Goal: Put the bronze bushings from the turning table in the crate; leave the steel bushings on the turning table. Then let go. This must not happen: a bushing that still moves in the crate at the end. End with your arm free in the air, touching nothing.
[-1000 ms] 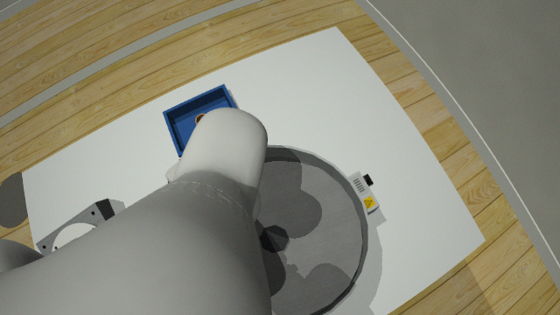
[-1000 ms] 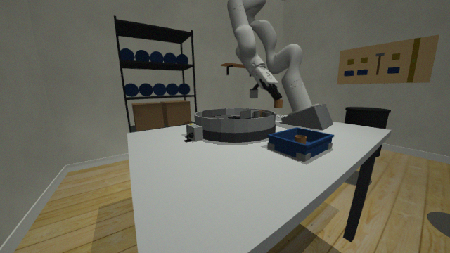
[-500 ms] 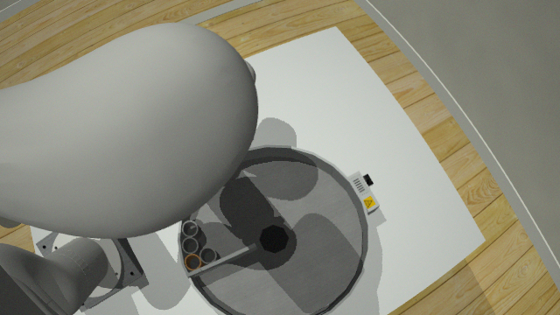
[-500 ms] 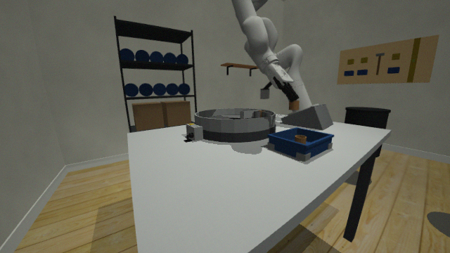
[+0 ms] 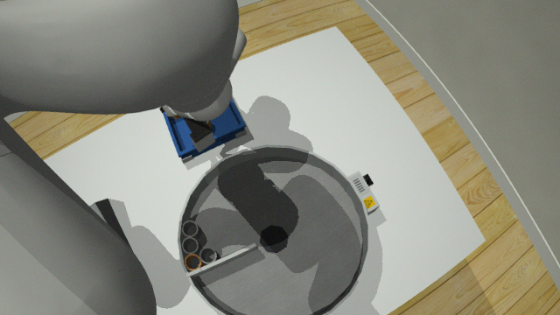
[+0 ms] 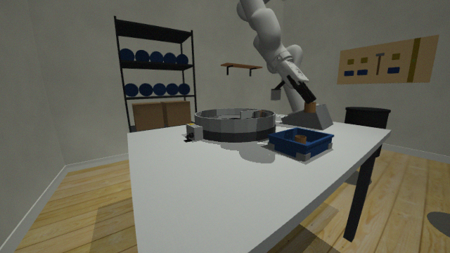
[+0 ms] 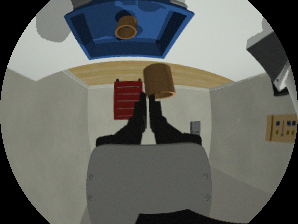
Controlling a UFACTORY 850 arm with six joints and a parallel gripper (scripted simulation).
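My gripper is now 160 mm above the blue crate and 40 mm short of it. From my hand the other things lie so: grey turning table (360 mm to the right, 130 mm below, 50 mm ahead).
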